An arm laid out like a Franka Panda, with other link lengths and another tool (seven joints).
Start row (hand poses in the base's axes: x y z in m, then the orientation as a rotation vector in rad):
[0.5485 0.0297 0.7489 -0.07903 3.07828 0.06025]
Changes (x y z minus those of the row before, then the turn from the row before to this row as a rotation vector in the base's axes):
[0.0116 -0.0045 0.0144 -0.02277 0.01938 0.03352]
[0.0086 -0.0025 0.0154 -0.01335 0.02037 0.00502]
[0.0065 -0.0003 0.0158 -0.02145 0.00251 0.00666]
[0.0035 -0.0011 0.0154 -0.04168 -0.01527 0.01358]
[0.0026 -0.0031 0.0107 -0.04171 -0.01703 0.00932]
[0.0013 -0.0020 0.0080 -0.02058 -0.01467 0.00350]
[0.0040 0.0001 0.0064 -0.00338 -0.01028 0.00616]
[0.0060 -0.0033 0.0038 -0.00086 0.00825 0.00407]
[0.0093 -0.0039 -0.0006 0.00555 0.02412 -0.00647]
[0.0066 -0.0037 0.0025 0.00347 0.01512 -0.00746]
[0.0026 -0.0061 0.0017 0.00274 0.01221 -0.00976]
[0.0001 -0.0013 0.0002 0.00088 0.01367 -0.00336]
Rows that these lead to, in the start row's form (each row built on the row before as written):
[0.5601 0.0252 0.7633 -0.13194 3.09757 0.02773]
[0.5687 0.0227 0.7787 -0.14077 3.11828 0.00861]
[0.5752 0.0224 0.7945 -0.15164 3.12118 -0.02458]
[0.5787 0.0213 0.8099 -0.17242 3.10554 -0.09021]
[0.5813 0.0182 0.8206 -0.18618 3.08717 -0.15547]
[0.5826 0.0162 0.8286 -0.19034 3.07151 -0.18767]
[0.5866 0.0163 0.8350 -0.19835 3.06023 -0.19294]
[0.5926 0.0130 0.8388 -0.20593 3.06773 -0.19370]
[0.6019 0.0091 0.8382 -0.19955 3.09287 -0.18437]
[0.6085 0.0054 0.8407 -0.19021 3.10914 -0.17856]
[0.6111 -0.0007 0.8424 -0.17678 3.12279 -0.17399]
[0.6112 -0.0020 0.8426 0.17294 -3.12732 0.17165]

